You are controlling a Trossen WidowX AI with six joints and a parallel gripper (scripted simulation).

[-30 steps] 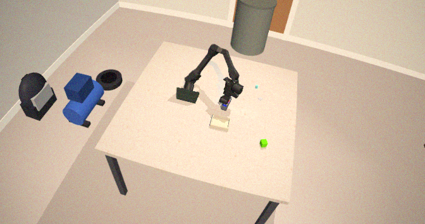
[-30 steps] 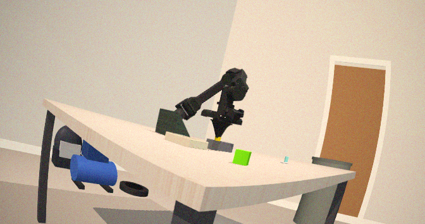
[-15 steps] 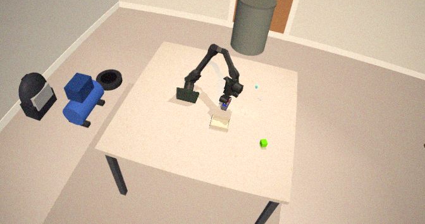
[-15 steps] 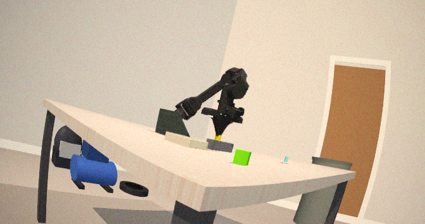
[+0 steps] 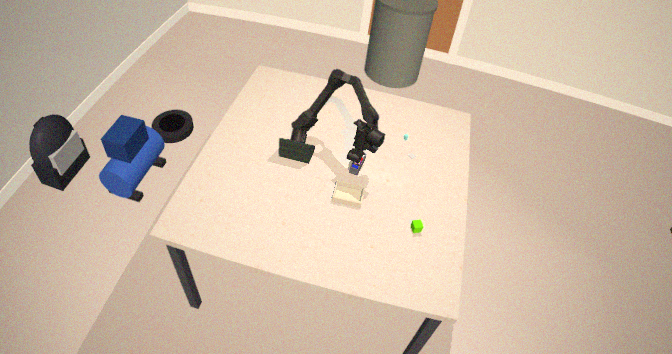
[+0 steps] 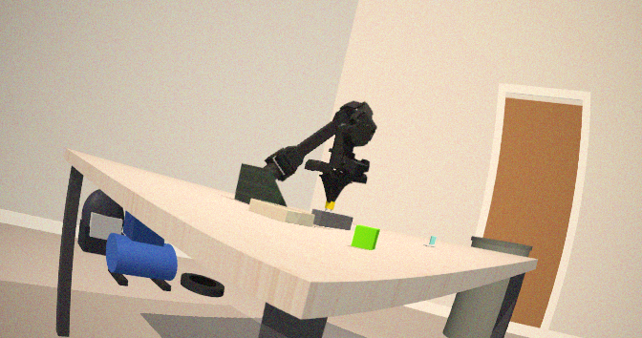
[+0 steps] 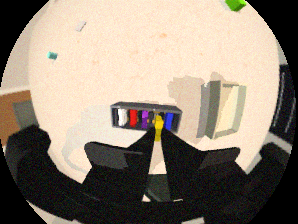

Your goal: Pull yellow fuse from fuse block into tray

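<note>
My gripper tip is 20 mm short of the tray, 180 mm to the left of it and 60 mm above it. From my gripper tip the other things lie so: small cyan piece 180 mm ahead, 310 mm to the left, 50 mm below; yellow fuse 10 mm below; green cube 350 mm ahead, 240 mm to the right, 50 mm below.
</note>
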